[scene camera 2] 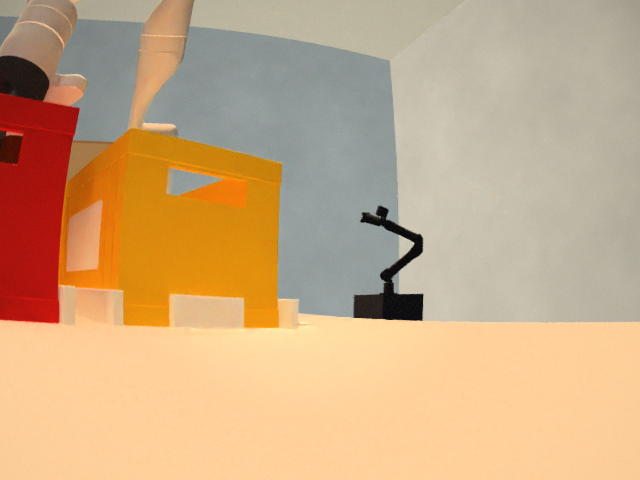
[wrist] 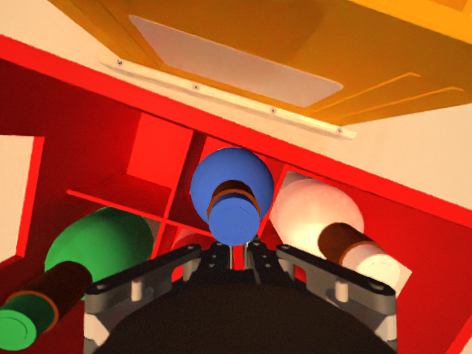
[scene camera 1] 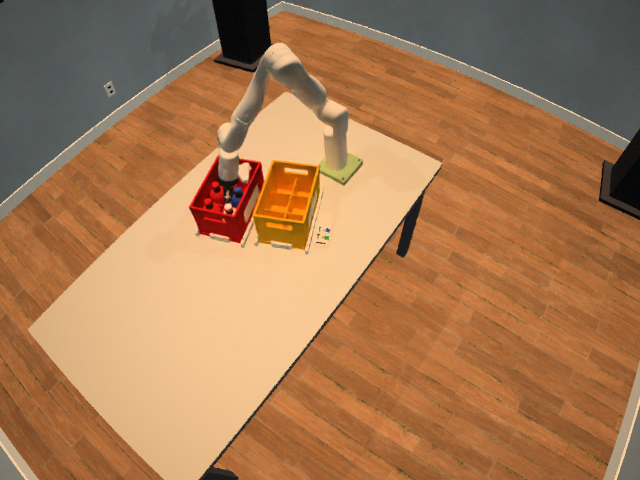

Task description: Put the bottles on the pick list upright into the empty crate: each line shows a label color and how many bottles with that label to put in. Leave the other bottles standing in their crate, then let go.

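Pixels of known places: gripper, fingertip midpoint: [scene camera 1: 228, 202]; arm's base at its link origin: [scene camera 1: 336, 162].
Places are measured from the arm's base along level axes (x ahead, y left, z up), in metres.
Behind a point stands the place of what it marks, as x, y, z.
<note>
The red crate [scene camera 1: 219, 227] @(0.542, -0.209, 0.053) [scene camera 2: 31, 232] @(0.528, -0.156, 0.040) [wrist: 100, 84] @(0.332, -0.181, 0.147) holds upright bottles: blue [scene camera 1: 236, 199] @(0.426, -0.203, 0.096) [wrist: 215, 172] @(0.384, -0.195, 0.094), white [scene camera 1: 229, 208] @(0.493, -0.178, 0.133) [wrist: 315, 212] @(0.465, -0.180, 0.092), green [wrist: 105, 242] @(0.342, -0.290, 0.087) and red ones, including one red bottle [scene camera 1: 216, 193] @(0.440, -0.290, 0.099). My gripper [scene camera 1: 227, 196] @(0.436, -0.242, 0.066) [wrist: 237, 238] @(0.436, -0.242, 0.066) is down in the red crate, its fingers nearly together with nothing between them. They are right beside the blue bottle, whose cap partly hides the fingertips in the wrist view. The yellow crate [scene camera 1: 281, 236] @(0.457, 0.014, 0.039) [scene camera 2: 201, 248] @(0.459, 0.007, 0.045) [wrist: 305, 30] @(0.383, -0.111, 0.127) has empty compartments. The pick list [scene camera 1: 321, 221] @(0.286, 0.086, -0.027) shows a blue and a green mark; its numbers are too small to read.
The crates stand side by side on the table [scene camera 1: 206, 310] @(0.821, -0.087, -0.029), with pale locating strips [wrist: 235, 100] @(0.360, -0.126, 0.001) around their bases. The crate walls and dividers surround the fingers closely. The arm's green base plate [scene camera 1: 351, 167] @(-0.006, 0.071, 0.001) is behind the yellow crate.
</note>
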